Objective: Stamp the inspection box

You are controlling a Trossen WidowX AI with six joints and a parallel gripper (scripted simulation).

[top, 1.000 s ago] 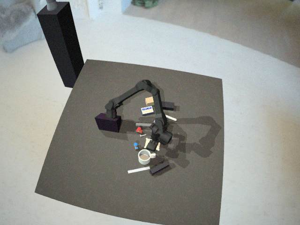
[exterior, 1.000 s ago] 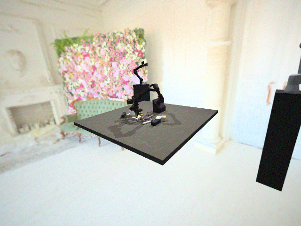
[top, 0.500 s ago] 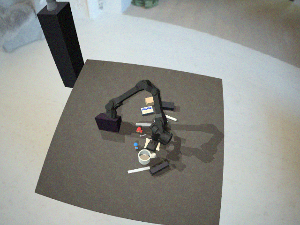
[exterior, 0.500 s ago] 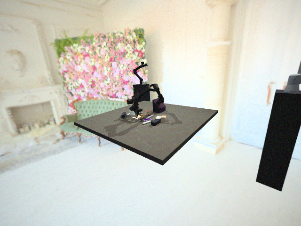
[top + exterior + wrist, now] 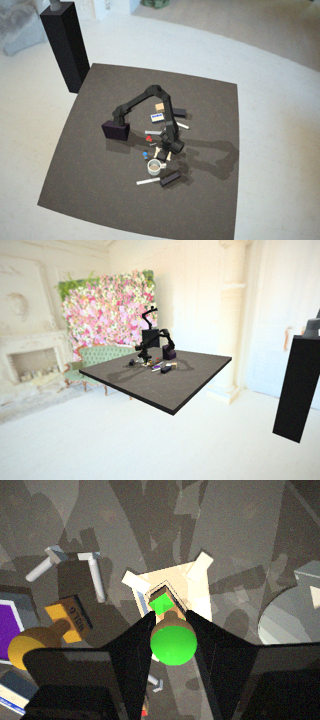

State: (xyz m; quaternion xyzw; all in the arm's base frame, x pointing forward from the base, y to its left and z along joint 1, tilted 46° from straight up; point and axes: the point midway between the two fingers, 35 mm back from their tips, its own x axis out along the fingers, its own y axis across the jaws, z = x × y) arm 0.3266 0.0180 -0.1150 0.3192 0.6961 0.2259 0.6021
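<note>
Right now my gripper tip is right at the green-knobbed stamp. Also, from my gripper tip: mug 3 cm behind, 12 cm to the right, 1 cm above; then orange-knobbed stamp 1 cm ahead, 10 cm to the left; then cream card 2 cm behind, 3 cm below.
</note>
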